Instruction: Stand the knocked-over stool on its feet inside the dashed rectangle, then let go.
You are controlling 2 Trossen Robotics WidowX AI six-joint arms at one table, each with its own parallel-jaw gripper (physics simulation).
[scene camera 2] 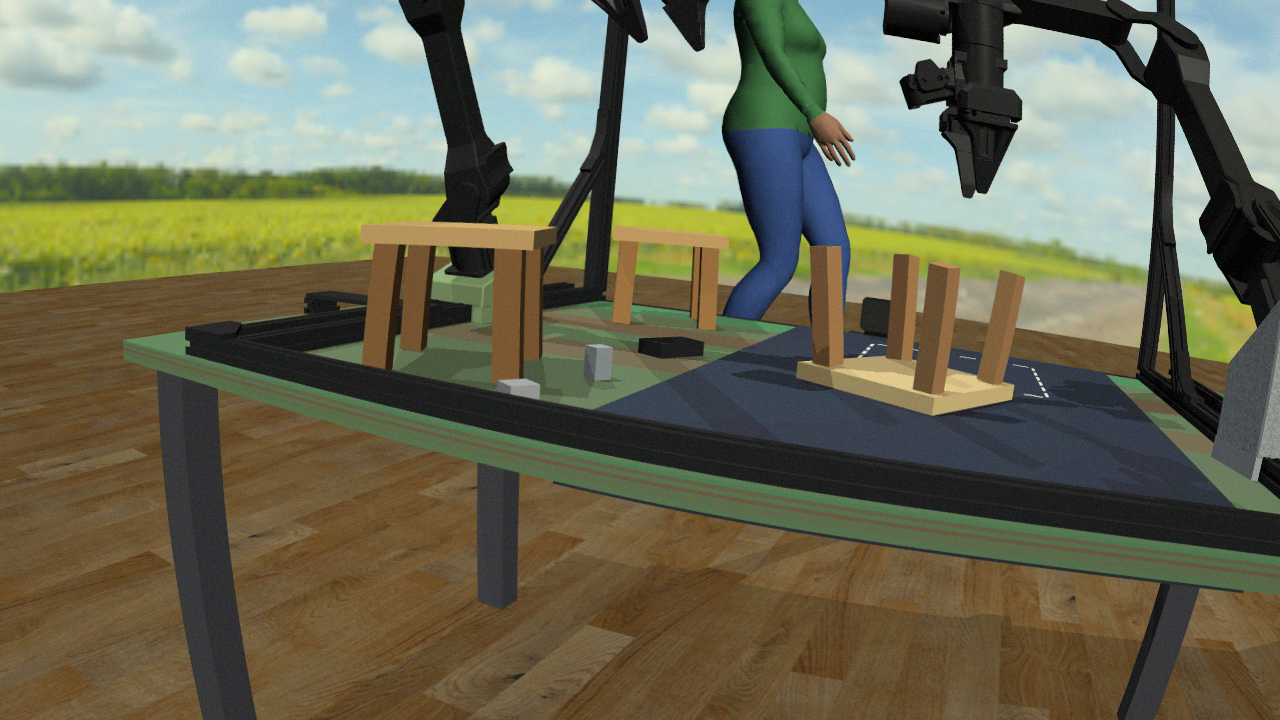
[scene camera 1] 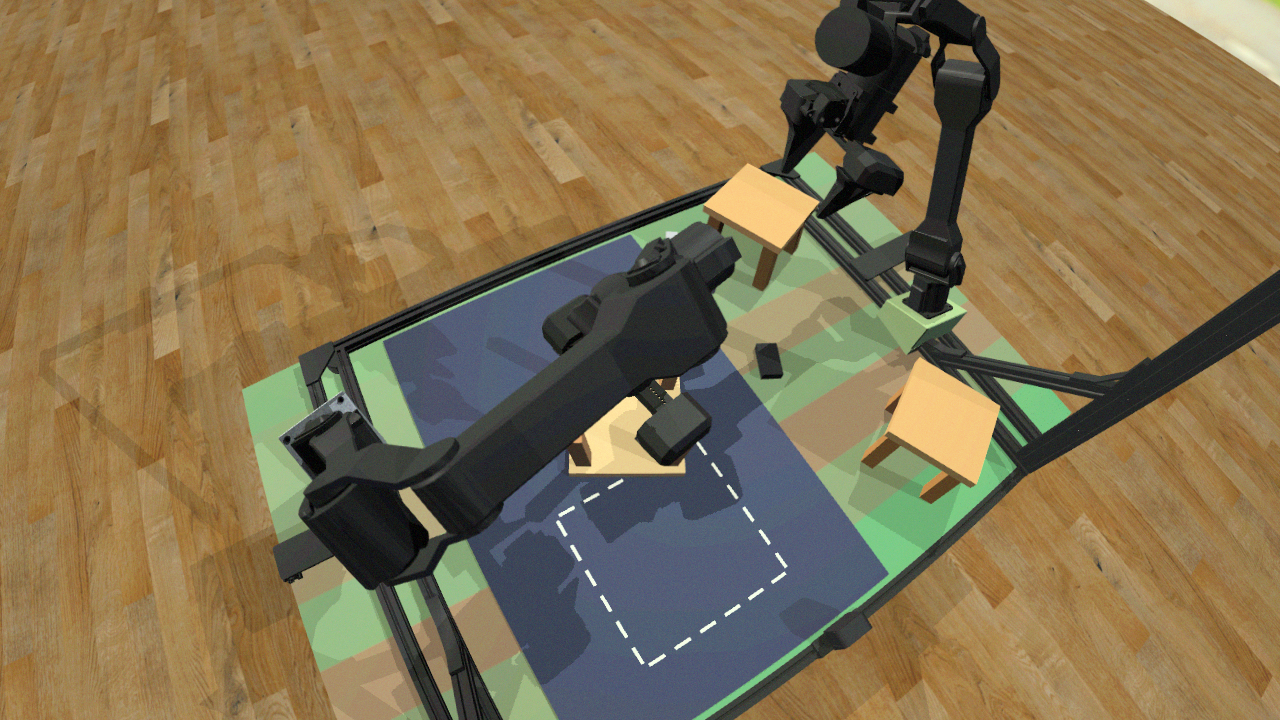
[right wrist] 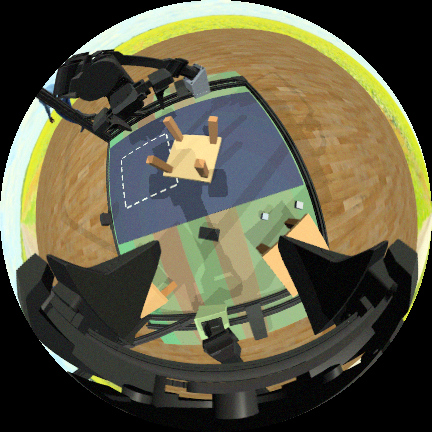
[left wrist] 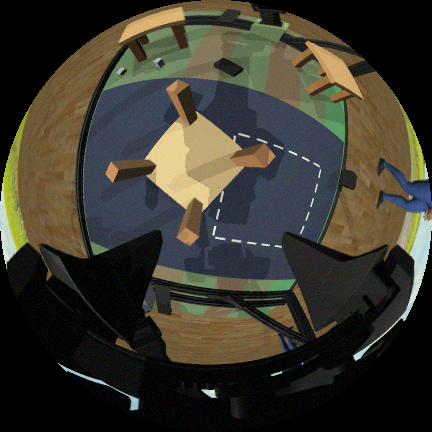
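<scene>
The knocked-over stool (scene camera 1: 617,452) (scene camera 2: 868,377) (left wrist: 175,160) (right wrist: 192,155) is upside down on the blue mat (scene camera 2: 716,429), seat flat and four legs up. One seat corner overlaps the edge of the dashed rectangle (scene camera 1: 785,568) (left wrist: 320,167) (right wrist: 127,207). My left gripper (scene camera 2: 977,192) (left wrist: 224,238) is open and empty, high above the mat, apart from the stool; in scene camera 1 its arm hides part of the stool. My right gripper (scene camera 1: 803,192) (scene camera 2: 672,44) (right wrist: 219,245) is open and empty, high and well away from it.
Two upright stools (scene camera 1: 760,205) (scene camera 1: 948,420) stand on the green striped table part, one below my right gripper. A black block (scene camera 1: 768,360) (right wrist: 209,233) and two small grey blocks (scene camera 2: 597,361) (scene camera 2: 520,387) lie there. Black rails edge the table. A person (scene camera 2: 774,67) stands beyond it.
</scene>
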